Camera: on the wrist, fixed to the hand. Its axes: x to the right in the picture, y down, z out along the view.
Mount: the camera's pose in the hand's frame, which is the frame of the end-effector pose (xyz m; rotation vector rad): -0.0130 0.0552 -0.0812 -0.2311 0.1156 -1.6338
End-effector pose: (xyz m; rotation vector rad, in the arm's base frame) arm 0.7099 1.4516 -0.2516 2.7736 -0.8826 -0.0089
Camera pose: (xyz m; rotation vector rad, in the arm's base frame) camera 0.6739 1.4329 -0.1612 2.3854 1.3792 -0.1915
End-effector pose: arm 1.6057 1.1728 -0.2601 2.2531 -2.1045 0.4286
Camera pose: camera 1.5362 1.1976 -0.1940 2.6920 0.1522 0.1396
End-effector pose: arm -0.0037 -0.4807 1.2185 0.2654 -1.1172 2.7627
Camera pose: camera -0.0110 -0.4641 1.1211 0.6025 -0.6093 1.1706
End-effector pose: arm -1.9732 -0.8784 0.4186 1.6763 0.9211 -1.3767
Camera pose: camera -1.8911 -0.8314 0.4478 -0.5098 -2.3789 1.7080
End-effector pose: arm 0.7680 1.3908 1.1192 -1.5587 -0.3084 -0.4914
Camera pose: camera 0.7739 1.3085 1.0644 -1.1737 -1.4807 -1.8876
